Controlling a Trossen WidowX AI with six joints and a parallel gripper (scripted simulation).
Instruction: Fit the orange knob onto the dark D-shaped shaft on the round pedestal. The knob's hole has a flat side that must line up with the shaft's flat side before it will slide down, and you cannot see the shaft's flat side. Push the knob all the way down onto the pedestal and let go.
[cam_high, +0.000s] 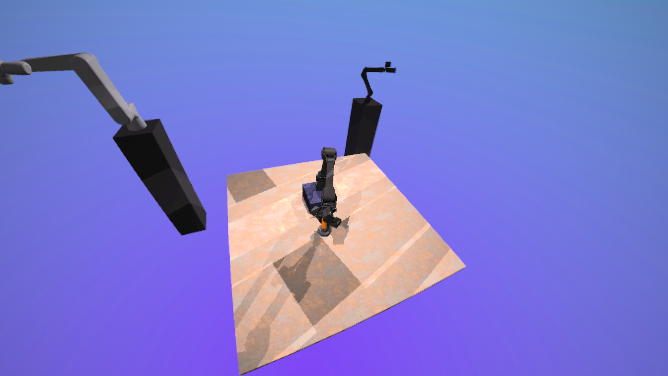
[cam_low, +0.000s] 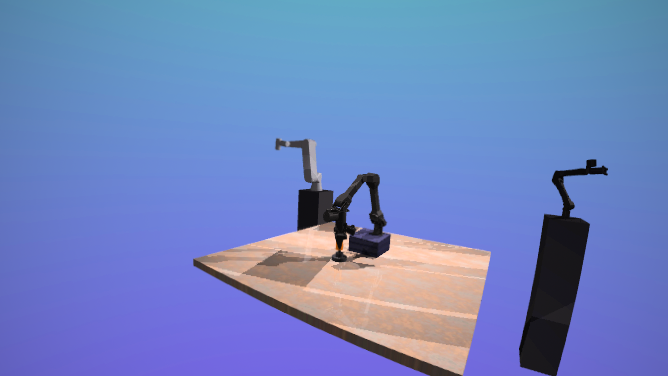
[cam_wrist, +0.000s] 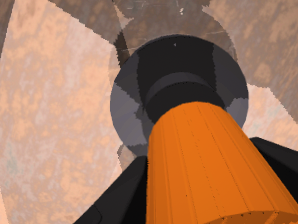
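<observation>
Now: gripper tip 40 mm above the round pedestal. Round my gripper tip: orange knob (20 mm above).
</observation>
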